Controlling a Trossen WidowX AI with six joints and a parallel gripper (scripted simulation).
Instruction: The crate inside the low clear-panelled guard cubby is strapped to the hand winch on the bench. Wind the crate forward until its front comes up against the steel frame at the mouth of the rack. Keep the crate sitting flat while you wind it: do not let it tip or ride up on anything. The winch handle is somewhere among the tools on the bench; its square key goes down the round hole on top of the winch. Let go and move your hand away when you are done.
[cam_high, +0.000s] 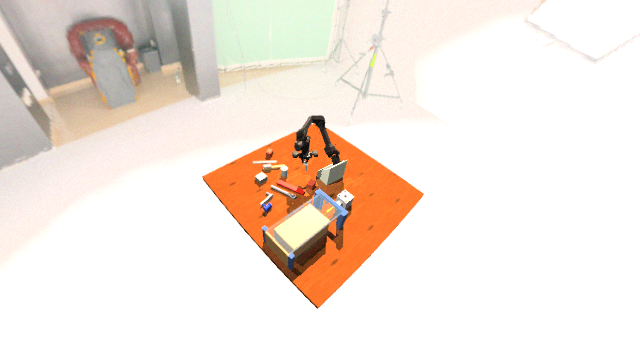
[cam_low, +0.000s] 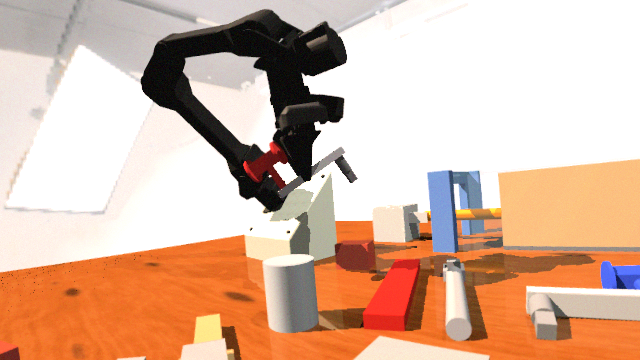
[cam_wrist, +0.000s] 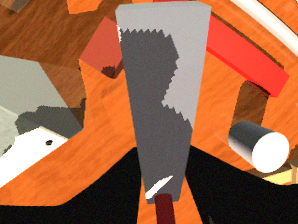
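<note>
Right now the red knob is 3 cm behind my gripper tip, 4 cm to the right of it and 2 cm above it. The rest, counted from my gripper tip: frame 12 cm ahead, 38 cm to the left, 5 cm below; then red bar 14 cm ahead, 1 cm to the left, 15 cm below; then tan brush 10 cm ahead, 25 cm to the right, 14 cm below.
</note>
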